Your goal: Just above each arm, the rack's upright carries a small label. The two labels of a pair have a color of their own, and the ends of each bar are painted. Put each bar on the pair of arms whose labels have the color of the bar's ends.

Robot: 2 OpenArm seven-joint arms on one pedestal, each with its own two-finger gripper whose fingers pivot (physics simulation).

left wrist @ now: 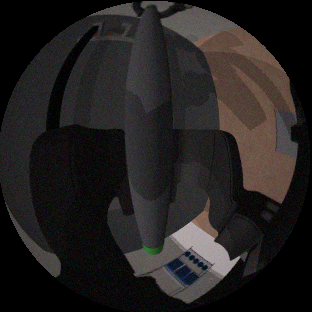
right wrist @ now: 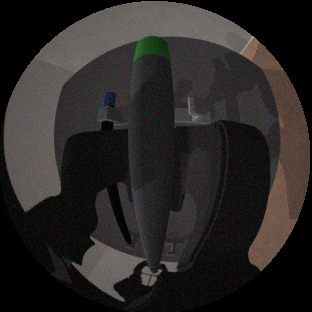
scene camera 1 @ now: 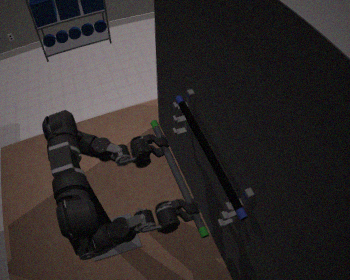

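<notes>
A grey bar with green ends (scene camera 1: pixel 176 170) (left wrist: pixel 149 115) (right wrist: pixel 151 110) is held across both grippers, apart from the rack's pale arms (scene camera 1: pixel 180 131) (right wrist: pixel 106 114). My left gripper (scene camera 1: pixel 163 142) (left wrist: pixel 149 165) is shut on it near its upper end in scene camera 1. My right gripper (scene camera 1: pixel 192 206) (right wrist: pixel 152 165) is shut on it near its lower end. A black bar with blue ends (scene camera 1: pixel 210 155) (left wrist: pixel 62 85) (right wrist: pixel 109 99) lies on rack arms farther right in scene camera 1. A tiny orange patch (left wrist: pixel 110 34) shows in the left wrist view; the other label colors cannot be made out.
A large dark panel (scene camera 1: pixel 240 75) stands behind the rack arms. More pale arms (scene camera 1: pixel 226 222) stick out near the lower end of the blue-ended bar. A shelf unit (scene camera 1: pixel 74 21) with blue bins stands at the upper left, beyond the brown floor area (scene camera 1: pixel 115 185).
</notes>
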